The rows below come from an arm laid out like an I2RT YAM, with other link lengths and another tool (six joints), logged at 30 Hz.
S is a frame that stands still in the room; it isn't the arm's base.
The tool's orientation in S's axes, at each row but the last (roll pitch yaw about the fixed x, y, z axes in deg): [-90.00, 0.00, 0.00]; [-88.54, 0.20, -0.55]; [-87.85, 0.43, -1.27]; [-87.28, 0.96, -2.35]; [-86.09, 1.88, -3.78]
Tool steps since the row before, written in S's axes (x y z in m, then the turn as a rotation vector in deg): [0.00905, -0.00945, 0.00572, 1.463, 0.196, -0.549]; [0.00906, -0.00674, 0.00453, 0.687, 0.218, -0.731]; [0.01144, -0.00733, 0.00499, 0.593, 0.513, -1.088]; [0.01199, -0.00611, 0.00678, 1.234, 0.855, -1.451]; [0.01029, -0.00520, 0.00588, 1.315, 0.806, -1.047]
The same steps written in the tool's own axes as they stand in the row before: [0.00905, -0.00572, -0.00945, 1.463, 0.549, 0.196]; [0.00911, -0.00473, -0.00653, 0.687, 0.734, 0.206]; [0.01156, -0.00534, -0.00688, 0.590, 1.103, 0.485]; [0.01212, -0.00724, -0.00528, 1.222, 1.472, 0.836]; [0.01041, -0.00652, -0.00408, 1.293, 1.064, 0.820]
